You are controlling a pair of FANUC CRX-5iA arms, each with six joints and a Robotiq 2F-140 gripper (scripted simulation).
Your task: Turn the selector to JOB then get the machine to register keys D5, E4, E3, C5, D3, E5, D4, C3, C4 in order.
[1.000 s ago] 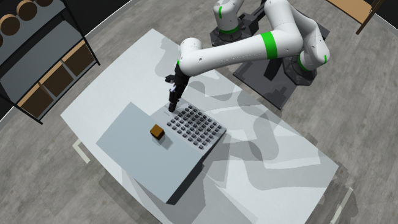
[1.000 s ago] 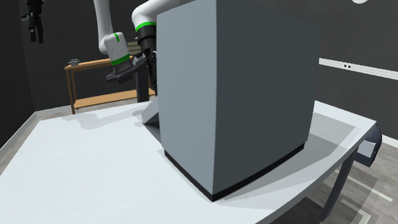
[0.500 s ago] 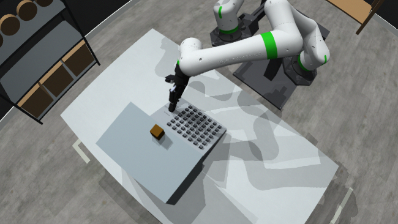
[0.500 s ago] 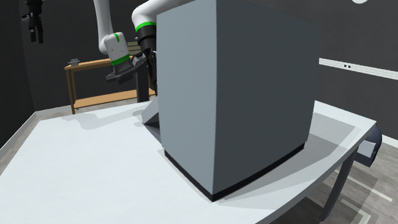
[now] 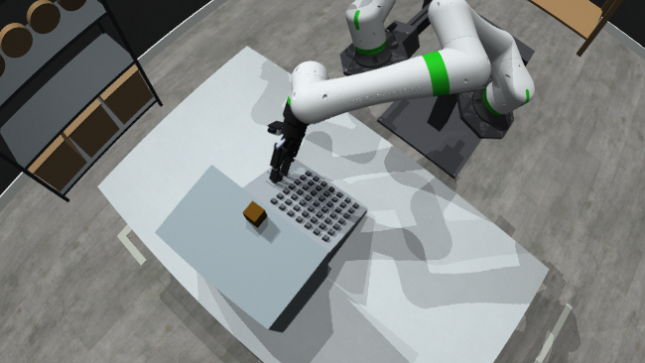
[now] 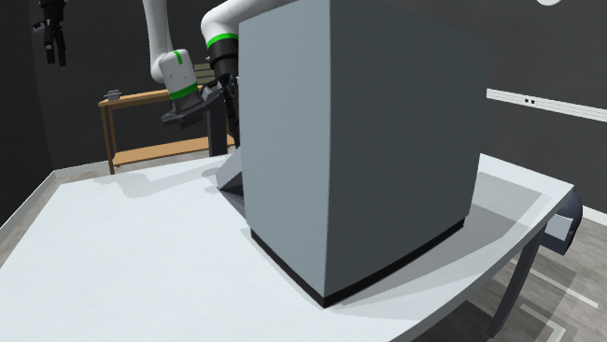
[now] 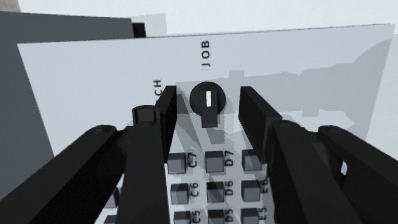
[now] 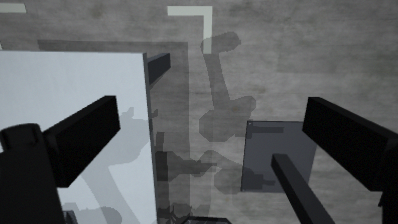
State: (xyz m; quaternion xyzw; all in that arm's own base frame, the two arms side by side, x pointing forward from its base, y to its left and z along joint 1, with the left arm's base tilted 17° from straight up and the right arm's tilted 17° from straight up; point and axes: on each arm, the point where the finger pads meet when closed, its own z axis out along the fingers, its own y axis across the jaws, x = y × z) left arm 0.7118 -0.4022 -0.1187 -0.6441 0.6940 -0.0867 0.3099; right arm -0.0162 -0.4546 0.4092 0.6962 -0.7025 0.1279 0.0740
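My left gripper is now 10 mm short of the black selector knob, 10 mm to the left of it and 20 mm above it. From my left hand the other things lie so: key D5: 40 mm ahead, 120 mm to the left, 30 mm below; key C5: 70 mm ahead, 120 mm to the left, 10 mm below; key E5: 10 mm ahead, 130 mm to the left, 50 mm below.
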